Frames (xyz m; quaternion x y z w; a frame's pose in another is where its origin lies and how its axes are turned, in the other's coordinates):
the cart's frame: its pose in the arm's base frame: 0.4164 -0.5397 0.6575 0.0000 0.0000 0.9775 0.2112
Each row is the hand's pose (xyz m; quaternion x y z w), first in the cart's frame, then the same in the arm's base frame.
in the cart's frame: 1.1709 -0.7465 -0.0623 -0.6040 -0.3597 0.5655 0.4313
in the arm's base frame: -0.3419 0.6236 0.5952 -0.2240 0.6663 -0.5410 0.4617
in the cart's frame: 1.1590 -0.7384 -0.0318 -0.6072 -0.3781 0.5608 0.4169
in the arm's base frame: -0.3344 0.6113 0.6257 -0.2413 0.6734 -0.5259 0.4601
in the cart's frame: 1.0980 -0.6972 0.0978 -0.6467 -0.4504 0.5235 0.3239
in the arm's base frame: -0.2958 0.5486 0.7553 -0.3037 0.7272 -0.4271 0.4433
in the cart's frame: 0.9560 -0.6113 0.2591 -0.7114 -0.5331 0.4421 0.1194
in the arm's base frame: -0.2019 0.4118 0.9166 -0.3708 0.8079 -0.2101 0.4069
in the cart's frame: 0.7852 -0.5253 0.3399 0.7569 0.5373 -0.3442 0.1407
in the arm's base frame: -0.0819 0.2629 0.9974 -0.3654 0.8534 0.0648 0.3662
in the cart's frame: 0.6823 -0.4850 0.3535 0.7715 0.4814 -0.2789 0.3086
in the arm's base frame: -0.0048 0.1837 1.0110 -0.3076 0.8558 0.2427 0.3378
